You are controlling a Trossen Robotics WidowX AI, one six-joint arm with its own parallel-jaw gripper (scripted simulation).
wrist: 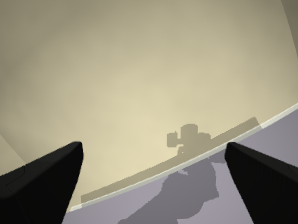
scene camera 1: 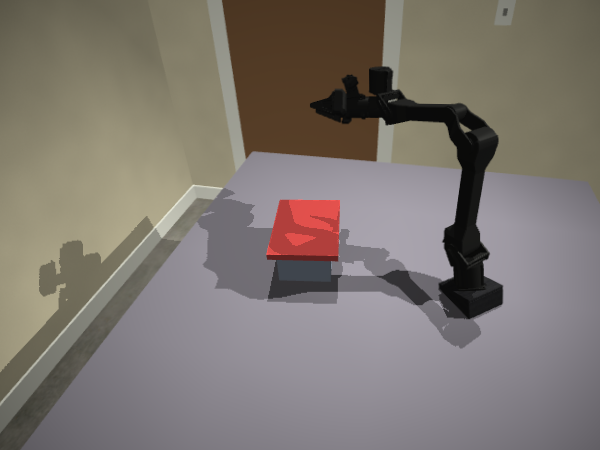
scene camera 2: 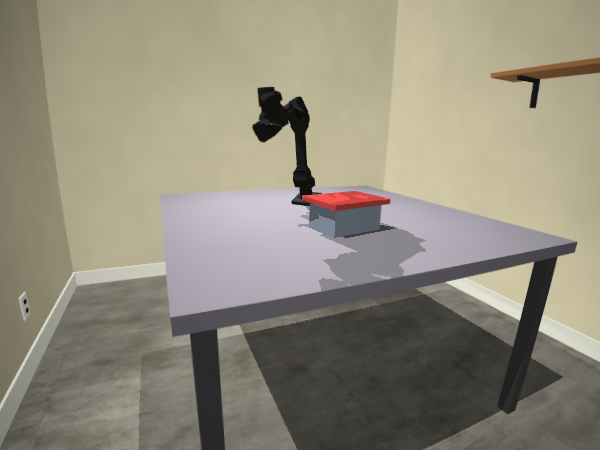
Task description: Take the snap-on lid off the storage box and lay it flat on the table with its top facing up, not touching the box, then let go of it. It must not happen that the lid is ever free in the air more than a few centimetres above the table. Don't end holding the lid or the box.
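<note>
The wrist view shows my gripper, and scene camera 2 shows the gripper as well. Along with my gripper, the pictures show me a red lid and a grey-blue storage box.
</note>
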